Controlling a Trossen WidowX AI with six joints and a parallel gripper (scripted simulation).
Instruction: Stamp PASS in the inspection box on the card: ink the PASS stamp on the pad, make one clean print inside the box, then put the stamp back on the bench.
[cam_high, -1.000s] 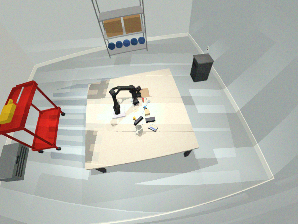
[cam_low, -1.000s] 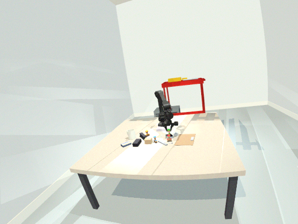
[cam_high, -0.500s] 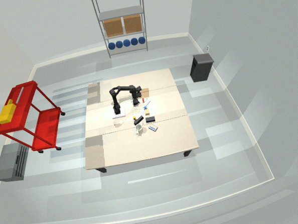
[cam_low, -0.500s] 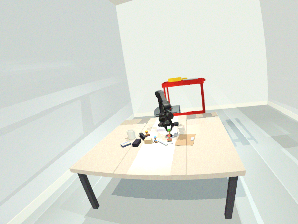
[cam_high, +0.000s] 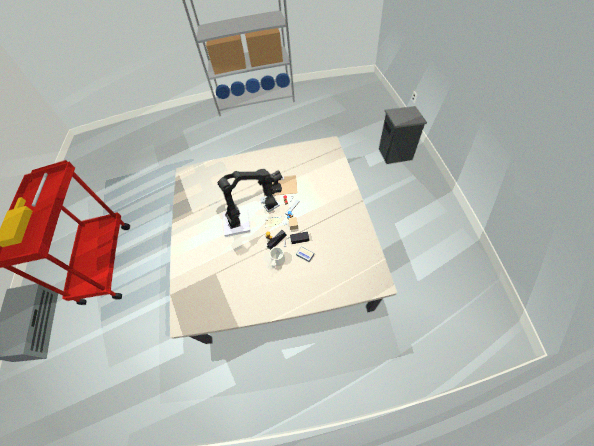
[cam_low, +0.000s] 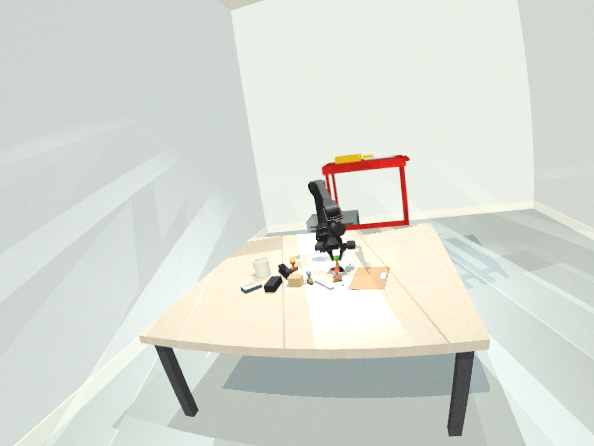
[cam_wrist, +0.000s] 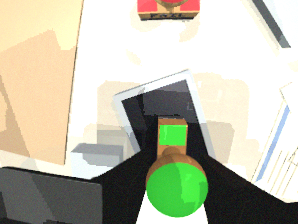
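My gripper tip is 50 mm above the dark ink pad. From my gripper tip the other things lie so: green-topped stamp: 10 mm below; then blue-knobbed stamp: 120 mm to the right, 90 mm ahead, 30 mm below; then red-knobbed stamp: 90 mm ahead, 30 mm below.
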